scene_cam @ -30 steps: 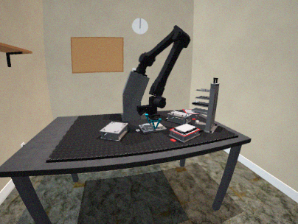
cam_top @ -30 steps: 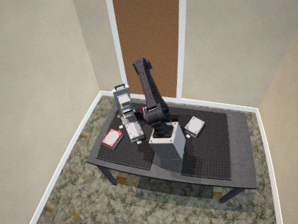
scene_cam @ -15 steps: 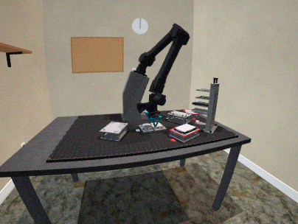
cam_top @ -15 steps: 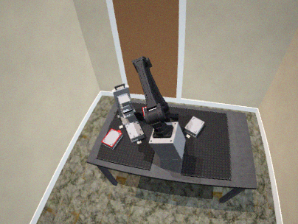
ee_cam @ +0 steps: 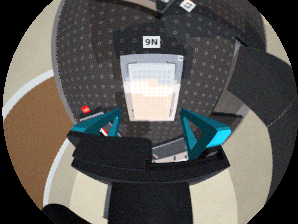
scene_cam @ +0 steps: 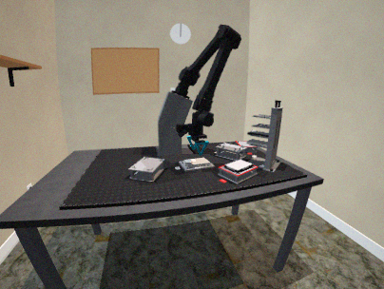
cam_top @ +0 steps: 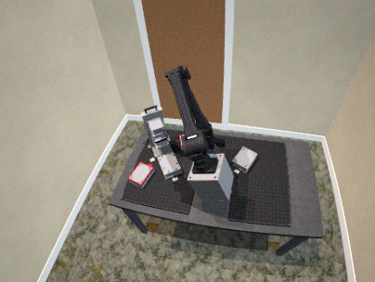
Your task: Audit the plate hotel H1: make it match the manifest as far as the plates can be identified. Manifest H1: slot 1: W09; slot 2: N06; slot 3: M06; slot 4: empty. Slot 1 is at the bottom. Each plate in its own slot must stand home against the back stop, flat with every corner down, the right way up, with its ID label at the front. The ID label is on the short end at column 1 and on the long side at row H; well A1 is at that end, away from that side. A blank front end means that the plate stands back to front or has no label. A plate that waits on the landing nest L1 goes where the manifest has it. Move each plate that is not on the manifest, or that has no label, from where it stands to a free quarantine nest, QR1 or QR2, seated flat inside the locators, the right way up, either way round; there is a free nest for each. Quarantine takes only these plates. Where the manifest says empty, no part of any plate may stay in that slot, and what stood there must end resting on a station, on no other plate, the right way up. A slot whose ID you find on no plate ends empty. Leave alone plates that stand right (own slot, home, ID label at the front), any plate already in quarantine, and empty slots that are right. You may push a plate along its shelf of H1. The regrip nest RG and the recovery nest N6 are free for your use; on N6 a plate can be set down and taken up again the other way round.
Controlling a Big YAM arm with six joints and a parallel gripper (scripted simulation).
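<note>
Right now the white well plate is 70 mm below my hand.
</note>
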